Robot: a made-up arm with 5 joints. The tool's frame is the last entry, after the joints. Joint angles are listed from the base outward. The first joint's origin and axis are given. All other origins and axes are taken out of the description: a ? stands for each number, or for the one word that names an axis. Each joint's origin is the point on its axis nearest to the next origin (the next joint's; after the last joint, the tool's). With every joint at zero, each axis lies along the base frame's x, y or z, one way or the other. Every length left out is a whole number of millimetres.
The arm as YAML. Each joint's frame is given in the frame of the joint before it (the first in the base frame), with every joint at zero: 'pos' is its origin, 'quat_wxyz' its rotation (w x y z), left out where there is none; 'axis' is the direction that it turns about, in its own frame. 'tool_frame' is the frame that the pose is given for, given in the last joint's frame.
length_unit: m
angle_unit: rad
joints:
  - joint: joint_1
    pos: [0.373, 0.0, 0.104]
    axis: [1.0, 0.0, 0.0]
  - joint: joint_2
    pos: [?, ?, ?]
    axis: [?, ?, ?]
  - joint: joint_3
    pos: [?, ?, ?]
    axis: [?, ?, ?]
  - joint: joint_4
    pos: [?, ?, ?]
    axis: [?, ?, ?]
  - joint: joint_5
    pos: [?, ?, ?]
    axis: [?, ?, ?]
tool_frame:
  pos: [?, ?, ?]
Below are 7 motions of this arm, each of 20 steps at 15 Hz.
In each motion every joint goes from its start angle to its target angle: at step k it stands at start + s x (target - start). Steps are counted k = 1, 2, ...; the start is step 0. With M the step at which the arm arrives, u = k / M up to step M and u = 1 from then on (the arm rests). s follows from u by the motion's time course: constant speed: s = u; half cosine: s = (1 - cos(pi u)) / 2; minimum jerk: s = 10 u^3 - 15 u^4 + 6 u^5.
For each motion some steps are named. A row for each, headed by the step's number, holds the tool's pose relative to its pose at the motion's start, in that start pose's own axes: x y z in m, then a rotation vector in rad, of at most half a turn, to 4 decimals.
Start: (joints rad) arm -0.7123 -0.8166 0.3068 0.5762 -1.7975
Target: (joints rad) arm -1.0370 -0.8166 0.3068 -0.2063 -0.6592
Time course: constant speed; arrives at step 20
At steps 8, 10, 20:
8: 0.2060 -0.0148 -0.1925 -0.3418 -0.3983 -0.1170
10: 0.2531 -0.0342 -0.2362 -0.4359 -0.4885 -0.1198
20: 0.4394 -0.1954 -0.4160 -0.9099 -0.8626 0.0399

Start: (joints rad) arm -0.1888 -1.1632 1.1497 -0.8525 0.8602
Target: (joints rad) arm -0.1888 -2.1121 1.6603 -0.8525 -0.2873
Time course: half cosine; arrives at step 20
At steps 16, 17, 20:
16: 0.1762 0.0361 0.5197 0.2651 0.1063 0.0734
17: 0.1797 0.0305 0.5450 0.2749 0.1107 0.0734
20: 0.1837 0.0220 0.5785 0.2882 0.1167 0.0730

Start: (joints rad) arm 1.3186 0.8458 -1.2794 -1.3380 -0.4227
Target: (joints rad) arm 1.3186 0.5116 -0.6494 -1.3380 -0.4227
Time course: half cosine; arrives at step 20
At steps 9, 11, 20:
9: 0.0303 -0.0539 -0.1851 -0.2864 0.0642 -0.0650
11: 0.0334 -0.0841 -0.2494 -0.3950 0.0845 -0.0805
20: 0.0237 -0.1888 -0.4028 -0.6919 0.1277 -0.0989

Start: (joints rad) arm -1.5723 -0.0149 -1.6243 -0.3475 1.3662
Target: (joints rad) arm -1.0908 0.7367 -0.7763 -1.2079 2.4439
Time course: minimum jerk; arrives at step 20
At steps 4, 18, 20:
4: 0.0365 0.0131 0.0549 0.0816 -0.1235 -0.0080
18: 0.2464 -0.3069 0.8121 0.9571 -2.0537 -0.5624
20: 0.2456 -0.3120 0.8150 0.9609 -2.0700 -0.5693

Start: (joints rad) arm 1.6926 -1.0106 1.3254 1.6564 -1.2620
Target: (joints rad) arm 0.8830 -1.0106 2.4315 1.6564 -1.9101
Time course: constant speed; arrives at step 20
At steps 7, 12, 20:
7: -0.0795 -0.0663 -0.1186 -0.1191 0.2308 0.1732
12: -0.1353 -0.1478 -0.1856 -0.2280 0.4281 0.2754
20: -0.2178 -0.3156 -0.2353 -0.4214 0.7931 0.3951

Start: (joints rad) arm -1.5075 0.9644 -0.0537 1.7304 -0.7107
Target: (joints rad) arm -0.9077 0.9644 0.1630 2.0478 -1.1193
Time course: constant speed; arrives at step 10
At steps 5, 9, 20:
5: 0.1153 0.0610 0.0406 -0.0055 0.3365 -0.2367
9: 0.2328 0.0943 0.0503 0.0235 0.5797 -0.4485
20: 0.2647 0.0992 0.0495 0.0358 0.6359 -0.5041

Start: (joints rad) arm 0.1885 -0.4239 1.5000 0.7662 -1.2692
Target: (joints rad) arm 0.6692 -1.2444 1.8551 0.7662 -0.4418
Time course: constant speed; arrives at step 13
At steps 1, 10, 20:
1: -0.0586 0.0004 0.0529 0.0531 -0.0500 0.0631
10: -0.5505 -0.2638 0.5533 0.7338 -0.5453 0.4683
20: -0.6797 -0.4590 0.6895 1.0274 -0.7009 0.5229

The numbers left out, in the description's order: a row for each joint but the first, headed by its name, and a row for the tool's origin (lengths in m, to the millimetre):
joint_2: xyz 0.0 0.032 0.332, axis 0.0 0.0 -1.0
joint_3: xyz 0.003 0.334 0.0, axis 0.0 -1.0 0.0
joint_4: xyz 0.106 0.0 -0.104, axis 0.0 0.0 -1.0
joint_5: xyz 0.093 0.605 0.0, axis 0.0 -1.0 0.0
tool: xyz -0.06 0.0 -0.09

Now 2 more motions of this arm.
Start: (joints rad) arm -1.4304 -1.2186 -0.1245 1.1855 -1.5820
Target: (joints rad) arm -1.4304 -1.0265 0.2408 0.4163 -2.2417
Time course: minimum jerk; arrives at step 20
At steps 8, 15, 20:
8: -0.0915 0.0079 -0.0832 -0.1939 0.1558 0.0816
15: -0.1959 -0.0313 -0.2264 -0.5613 0.3505 0.0759
20: -0.2036 -0.0428 -0.2501 -0.6228 0.3735 0.0522

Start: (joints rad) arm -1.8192 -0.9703 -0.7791 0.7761 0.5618
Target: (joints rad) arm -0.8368 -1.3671 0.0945 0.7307 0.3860
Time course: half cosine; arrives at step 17
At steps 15, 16, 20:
15: -0.3173 -0.6941 0.6762 1.4283 -0.9273 -0.1363
16: -0.3347 -0.7222 0.6734 1.4652 -0.9529 -0.1413
20: -0.3406 -0.7316 0.6721 1.4776 -0.9616 -0.1431

